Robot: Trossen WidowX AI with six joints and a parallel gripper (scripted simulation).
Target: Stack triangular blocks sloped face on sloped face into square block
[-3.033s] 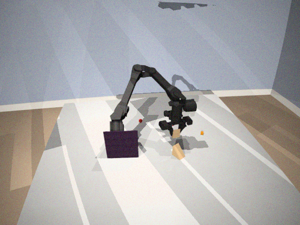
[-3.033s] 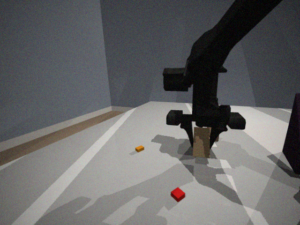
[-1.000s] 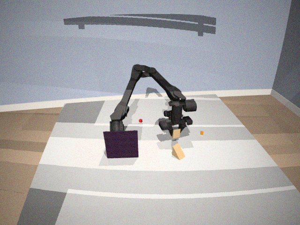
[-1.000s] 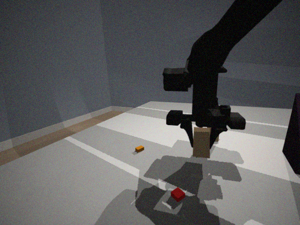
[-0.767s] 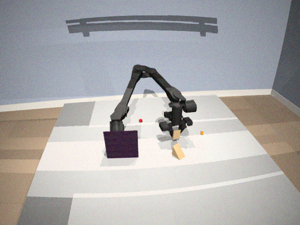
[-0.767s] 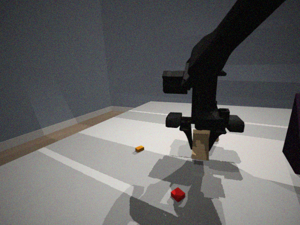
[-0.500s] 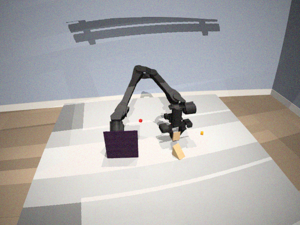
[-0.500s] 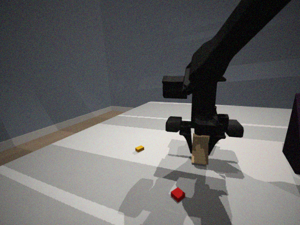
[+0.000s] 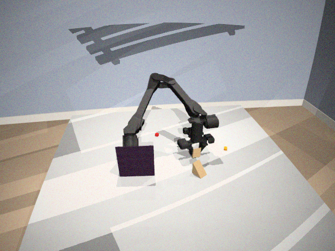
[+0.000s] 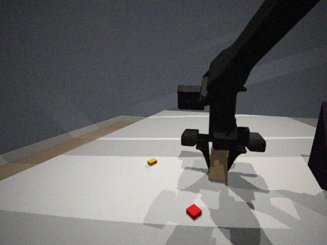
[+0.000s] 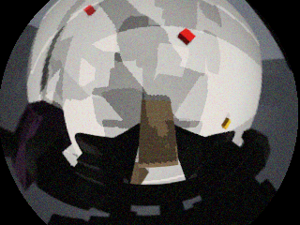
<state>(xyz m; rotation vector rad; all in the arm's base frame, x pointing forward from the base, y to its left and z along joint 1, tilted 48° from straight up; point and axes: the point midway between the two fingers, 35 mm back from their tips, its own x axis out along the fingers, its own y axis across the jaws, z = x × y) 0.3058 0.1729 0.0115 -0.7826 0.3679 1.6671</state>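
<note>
My gripper tip is 10 mm to the left of the tan triangular block and 10 mm below it. From my gripper tip the other things lie so: small orange cube 180 mm ahead, 50 mm to the left; then small red cube 210 mm behind, 190 mm to the left.
</note>
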